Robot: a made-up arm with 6 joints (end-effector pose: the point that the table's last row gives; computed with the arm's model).
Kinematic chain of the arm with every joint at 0, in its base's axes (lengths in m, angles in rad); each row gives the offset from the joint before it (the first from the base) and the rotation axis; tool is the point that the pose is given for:
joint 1: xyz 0 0 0.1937 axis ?
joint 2: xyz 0 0.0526 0 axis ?
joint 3: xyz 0 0 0.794 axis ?
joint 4: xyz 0 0 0.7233 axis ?
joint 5: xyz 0 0 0 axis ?
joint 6: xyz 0 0 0.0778 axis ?
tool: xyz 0 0 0
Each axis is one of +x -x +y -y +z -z.
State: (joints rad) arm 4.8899 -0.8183 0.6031 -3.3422 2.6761 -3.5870
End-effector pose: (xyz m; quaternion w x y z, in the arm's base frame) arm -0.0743 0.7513 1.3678 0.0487 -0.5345 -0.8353 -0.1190
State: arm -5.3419 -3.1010 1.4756 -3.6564 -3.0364 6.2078
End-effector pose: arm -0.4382 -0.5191 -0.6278 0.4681 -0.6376 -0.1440 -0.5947
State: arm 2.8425 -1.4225 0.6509 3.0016 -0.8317 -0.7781
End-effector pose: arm 1.2152 -0.4213 0.9067 0.8310 -0.0417 -0.0410 -0.5532
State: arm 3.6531 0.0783 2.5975 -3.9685 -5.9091 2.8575
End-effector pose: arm -0.3448 -0.2779 0.2830 0.0241 0.6154 0.6939 -0.3730
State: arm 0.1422 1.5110 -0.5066 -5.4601 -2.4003 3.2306
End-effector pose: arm 1.3199 0.2032 0.6286 0.0289 0.5782 0.4121 -0.7036
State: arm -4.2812 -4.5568 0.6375 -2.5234 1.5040 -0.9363
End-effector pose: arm -0.5672 1.2147 -0.4040 0.3468 -0.3232 -0.3662 -0.8008
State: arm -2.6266 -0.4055 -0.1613 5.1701 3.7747 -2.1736
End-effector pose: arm 0.6425 0.2557 1.4697 0.2222 0.6154 0.7290 -0.2009
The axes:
joint 1: +z
joint 2: +y
joint 3: +y
joint 4: +z
joint 5: +y
joint 6: +z

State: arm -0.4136 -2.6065 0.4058 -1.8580 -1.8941 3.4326
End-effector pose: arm -0.8493 0.5075 -0.8839 0.7733 -0.5415 0.0687 -0.3226
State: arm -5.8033 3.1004 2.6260 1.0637 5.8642 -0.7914
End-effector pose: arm -0.3665 -0.1626 0.0666 0.8306 0.2118 -0.3458 0.3817
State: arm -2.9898 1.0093 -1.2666 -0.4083 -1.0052 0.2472
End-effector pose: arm -0.4024 -0.1412 1.3409 0.0283 0.5737 -0.1015 0.8122
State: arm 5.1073 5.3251 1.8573 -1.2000 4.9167 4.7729
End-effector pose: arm 0.0802 0.1289 1.1318 0.0520 0.4724 0.2735 0.8362
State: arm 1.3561 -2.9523 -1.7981 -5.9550 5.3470 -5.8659
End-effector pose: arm 0.0998 0.6099 -0.4976 0.5542 0.0064 0.3283 0.7649
